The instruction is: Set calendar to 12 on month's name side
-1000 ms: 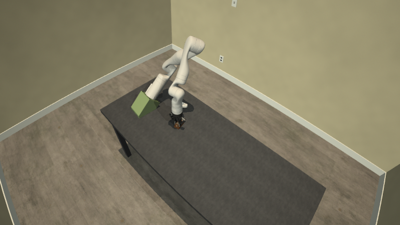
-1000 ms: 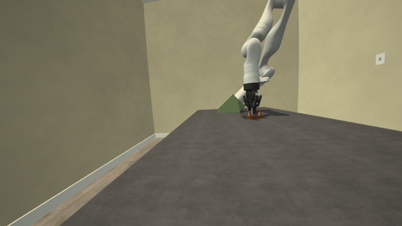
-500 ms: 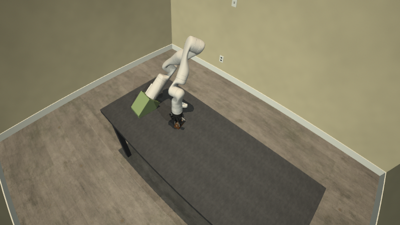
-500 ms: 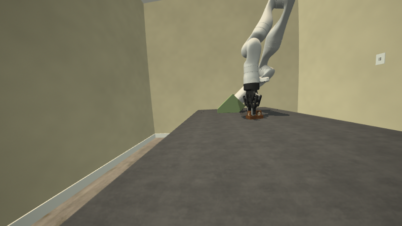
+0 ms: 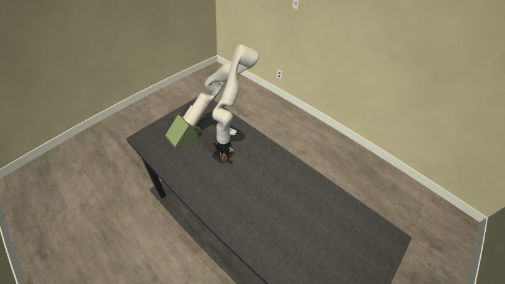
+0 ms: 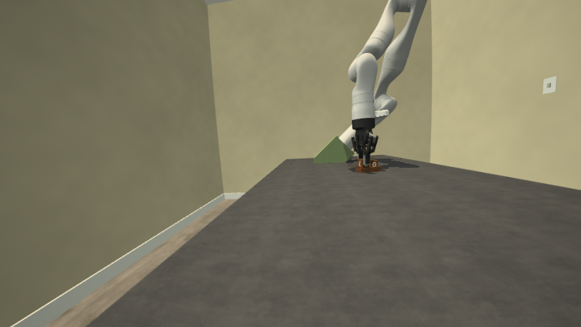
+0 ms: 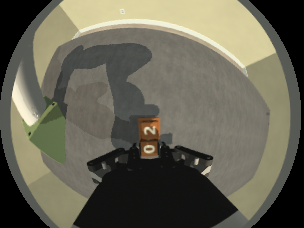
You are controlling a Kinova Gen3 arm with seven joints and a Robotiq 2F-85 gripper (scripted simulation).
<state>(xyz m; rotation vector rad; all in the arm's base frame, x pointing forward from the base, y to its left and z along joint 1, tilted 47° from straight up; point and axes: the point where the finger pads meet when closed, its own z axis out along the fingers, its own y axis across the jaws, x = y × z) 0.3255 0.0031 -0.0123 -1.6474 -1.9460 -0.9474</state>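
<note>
Right now my hand is 1 cm to the right of the brown calendar tray and 3 cm above it.
</note>
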